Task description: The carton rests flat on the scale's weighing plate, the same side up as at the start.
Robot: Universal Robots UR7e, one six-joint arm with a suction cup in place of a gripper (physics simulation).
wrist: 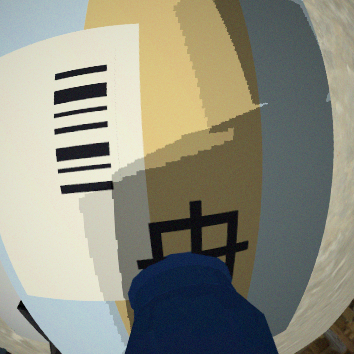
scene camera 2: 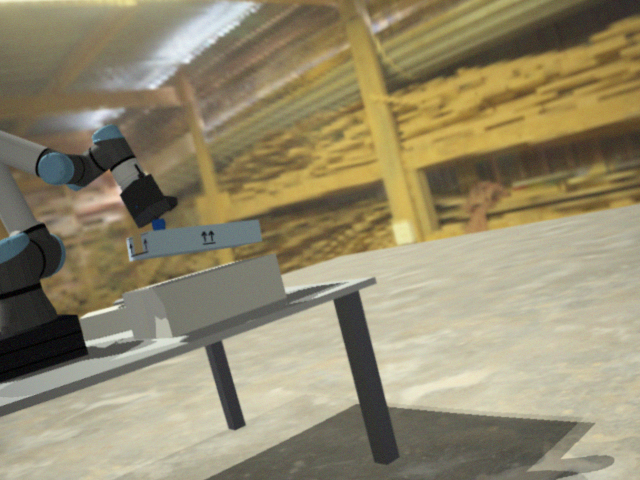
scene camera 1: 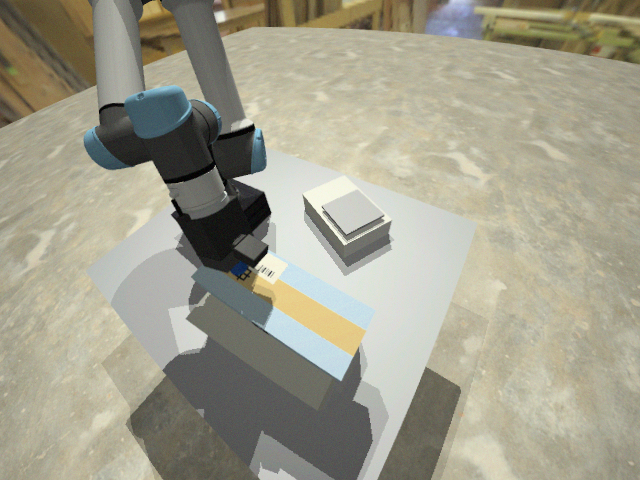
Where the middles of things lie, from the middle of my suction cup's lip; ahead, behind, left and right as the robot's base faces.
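The light blue carton (scene camera 1: 323, 325) is 50 mm below my suction cup, 20 mm to the right of it and 90 mm ahead of it. I also see the scale (scene camera 2: 112, 320), which, counted from my suction cup, is 80 mm ahead of it and 210 mm below it, and 400 mm to the left of it.
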